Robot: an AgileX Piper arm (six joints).
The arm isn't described. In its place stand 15 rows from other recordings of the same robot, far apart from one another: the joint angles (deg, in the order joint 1, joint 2, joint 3, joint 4, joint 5, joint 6), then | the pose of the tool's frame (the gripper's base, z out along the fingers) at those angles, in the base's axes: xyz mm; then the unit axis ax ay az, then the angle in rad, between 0 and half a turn.
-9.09 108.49 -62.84 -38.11 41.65 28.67 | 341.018, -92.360, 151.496, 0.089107, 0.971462, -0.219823, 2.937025
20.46 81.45 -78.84 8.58 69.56 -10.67 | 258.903, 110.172, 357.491, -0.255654, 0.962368, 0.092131, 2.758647
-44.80 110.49 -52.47 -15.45 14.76 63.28 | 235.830, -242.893, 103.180, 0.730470, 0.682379, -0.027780, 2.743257
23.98 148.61 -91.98 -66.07 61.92 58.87 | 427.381, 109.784, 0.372, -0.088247, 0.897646, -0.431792, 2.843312
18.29 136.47 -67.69 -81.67 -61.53 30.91 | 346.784, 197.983, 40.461, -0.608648, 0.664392, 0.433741, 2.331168
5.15 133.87 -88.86 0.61 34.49 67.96 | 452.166, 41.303, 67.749, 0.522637, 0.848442, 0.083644, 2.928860
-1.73 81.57 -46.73 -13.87 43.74 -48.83 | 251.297, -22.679, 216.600, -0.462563, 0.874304, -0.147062, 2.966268
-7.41 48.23 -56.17 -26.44 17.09 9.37 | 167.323, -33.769, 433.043, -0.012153, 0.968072, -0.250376, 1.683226
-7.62 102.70 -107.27 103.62 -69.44 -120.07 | 363.894, -132.229, 438.880, 0.418445, 0.745262, -0.519123, 2.197688
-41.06 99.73 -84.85 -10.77 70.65 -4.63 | 254.739, -243.188, 285.160, 0.287882, 0.950654, -0.115676, 3.060667
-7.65 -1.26 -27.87 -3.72 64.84 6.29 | -10.431, -3.991, 267.937, 0.124128, 0.991292, -0.043959, 2.108413
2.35 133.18 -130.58 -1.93 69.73 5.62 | 505.775, 17.879, 251.031, 0.025864, 0.999661, -0.003001, 2.744657
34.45 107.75 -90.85 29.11 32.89 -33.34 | 348.104, 267.951, 291.969, -0.409177, 0.883824, 0.226781, 2.383599
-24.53 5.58 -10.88 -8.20 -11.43 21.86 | 46.593, -18.436, 288.847, 0.306423, 0.944003, -0.122326, 1.204046
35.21 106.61 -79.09 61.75 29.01 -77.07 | 323.429, 275.819, 257.053, -0.526692, 0.802607, 0.280033, 2.316753
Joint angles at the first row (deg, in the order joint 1, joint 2, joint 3, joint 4, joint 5, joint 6):
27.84, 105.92, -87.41, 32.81, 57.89, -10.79
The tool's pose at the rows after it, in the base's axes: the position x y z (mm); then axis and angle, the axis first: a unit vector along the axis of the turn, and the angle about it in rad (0 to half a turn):
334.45, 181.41, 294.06, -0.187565, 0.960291, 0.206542, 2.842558
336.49, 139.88, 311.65, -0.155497, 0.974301, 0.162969, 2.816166
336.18, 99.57, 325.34, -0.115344, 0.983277, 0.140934, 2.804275
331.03, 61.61, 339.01, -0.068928, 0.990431, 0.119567, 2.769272
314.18, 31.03, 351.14, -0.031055, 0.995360, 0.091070, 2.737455
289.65, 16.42, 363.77, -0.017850, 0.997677, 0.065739, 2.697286
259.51, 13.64, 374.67, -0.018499, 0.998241, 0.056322, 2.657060
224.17, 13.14, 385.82, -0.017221, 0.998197, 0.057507, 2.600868
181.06, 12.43, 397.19, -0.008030, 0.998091, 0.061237, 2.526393
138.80, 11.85, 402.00, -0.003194, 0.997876, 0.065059, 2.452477
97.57, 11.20, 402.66, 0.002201, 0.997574, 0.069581, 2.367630
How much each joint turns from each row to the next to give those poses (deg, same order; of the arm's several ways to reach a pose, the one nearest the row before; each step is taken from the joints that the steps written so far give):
-3.75, -4.31, 0.00, -11.05, 1.80, 5.21
-5.16, -3.34, 0.00, -5.16, 3.31, 1.57
-5.90, -2.67, 0.12, -1.79, 2.96, 0.08
-5.71, -3.06, 0.69, -1.77, 1.16, 0.54
-4.43, -4.46, 2.41, -2.68, 0.71, 0.77
-1.89, -5.48, 3.11, -2.61, 0.22, 0.29
-0.15, -6.36, 3.81, -1.09, 0.24, 0.12
0.00, -7.44, 3.97, 0.00, 0.22, 0.36
0.00, -8.95, 3.89, -0.08, 0.71, 1.40
0.00, -8.86, 3.82, 0.00, 0.74, 0.90
0.00, -8.92, 3.46, -0.05, 0.52, 0.99

